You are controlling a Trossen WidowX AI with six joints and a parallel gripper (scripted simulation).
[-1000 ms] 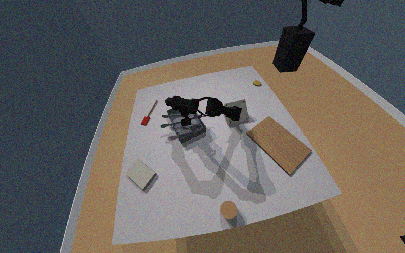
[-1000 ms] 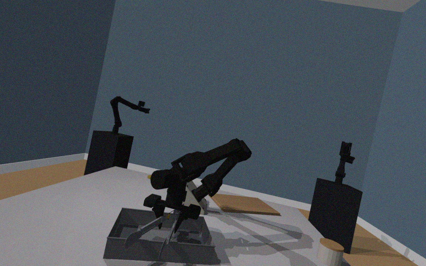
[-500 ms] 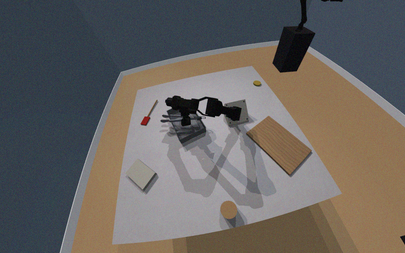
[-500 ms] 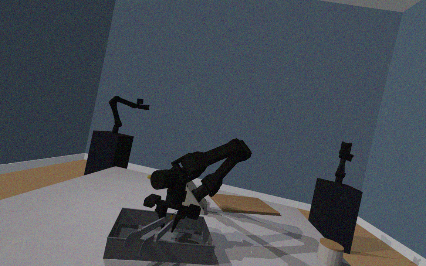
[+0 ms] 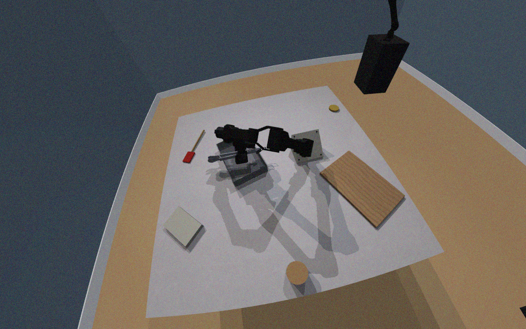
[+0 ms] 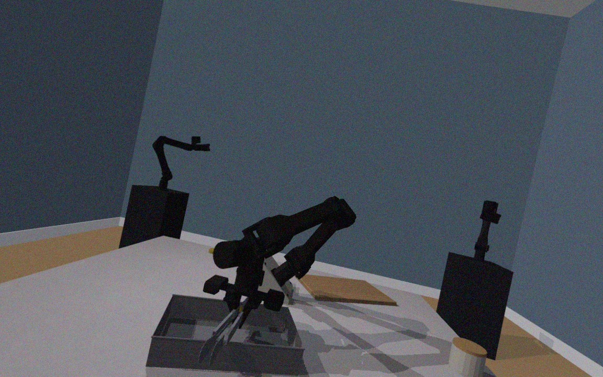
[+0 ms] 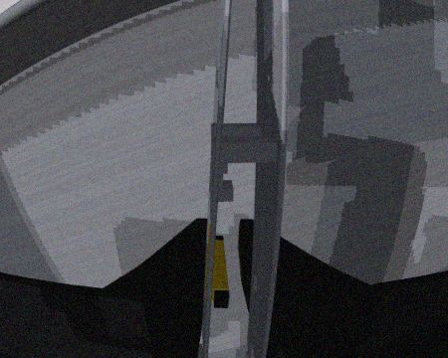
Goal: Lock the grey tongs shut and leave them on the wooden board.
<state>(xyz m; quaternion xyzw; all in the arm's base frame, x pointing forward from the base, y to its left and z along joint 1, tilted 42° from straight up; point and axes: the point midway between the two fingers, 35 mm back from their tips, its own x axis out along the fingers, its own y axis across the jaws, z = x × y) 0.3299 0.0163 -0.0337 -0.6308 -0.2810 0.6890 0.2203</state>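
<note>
Now: the roasting tin 20 mm ahead of my gripper tip and 10 mm to the right of it. Round my gripper tip: pale block 320 mm ahead, 360 mm to the left, 20 mm below; then yellow tab 10 mm behind, 40 mm above; then red-handled tool 360 mm ahead, 150 mm to the right, 20 mm below.
</note>
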